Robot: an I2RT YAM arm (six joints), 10 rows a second.
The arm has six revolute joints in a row. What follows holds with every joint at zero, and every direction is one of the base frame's. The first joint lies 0.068 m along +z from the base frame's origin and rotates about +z. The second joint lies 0.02 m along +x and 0.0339 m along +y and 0.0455 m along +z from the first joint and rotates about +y. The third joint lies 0.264 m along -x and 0.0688 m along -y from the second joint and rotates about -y. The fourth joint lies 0.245 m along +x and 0.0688 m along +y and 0.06 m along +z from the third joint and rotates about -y. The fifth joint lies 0.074 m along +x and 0.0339 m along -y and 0.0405 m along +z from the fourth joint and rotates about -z. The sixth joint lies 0.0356 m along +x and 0.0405 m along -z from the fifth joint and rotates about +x. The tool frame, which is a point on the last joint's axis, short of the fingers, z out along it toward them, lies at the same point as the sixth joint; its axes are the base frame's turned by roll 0, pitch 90 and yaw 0 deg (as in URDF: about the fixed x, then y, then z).
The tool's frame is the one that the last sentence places.
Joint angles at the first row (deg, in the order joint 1, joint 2, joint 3, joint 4, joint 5, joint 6):
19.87, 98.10, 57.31, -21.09, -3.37, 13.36
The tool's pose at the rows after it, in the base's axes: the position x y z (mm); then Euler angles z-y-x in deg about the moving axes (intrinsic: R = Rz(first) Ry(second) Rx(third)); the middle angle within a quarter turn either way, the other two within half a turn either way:
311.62, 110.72, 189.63, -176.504, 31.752, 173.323
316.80, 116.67, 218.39, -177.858, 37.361, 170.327
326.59, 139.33, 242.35, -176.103, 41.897, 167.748
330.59, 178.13, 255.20, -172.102, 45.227, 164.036
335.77, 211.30, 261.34, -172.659, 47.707, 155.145
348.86, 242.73, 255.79, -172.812, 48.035, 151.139
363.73, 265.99, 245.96, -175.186, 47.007, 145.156
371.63, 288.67, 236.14, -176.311, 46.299, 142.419
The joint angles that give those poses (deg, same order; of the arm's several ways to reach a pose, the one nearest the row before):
19.78, 93.98, 58.18, -21.89, 2.00, 13.80
20.38, 91.76, 61.16, -21.01, 1.59, 14.41
23.19, 92.98, 66.61, -20.31, 0.88, 14.24
28.20, 95.87, 71.45, -18.20, -1.21, 14.15
31.63, 99.22, 75.05, -13.72, -6.14, 16.17
34.18, 105.19, 80.48, -11.52, -7.73, 17.84
35.33, 110.91, 85.23, -9.06, -10.80, 20.64
36.99, 115.56, 89.28, -7.65, -11.25, 22.76

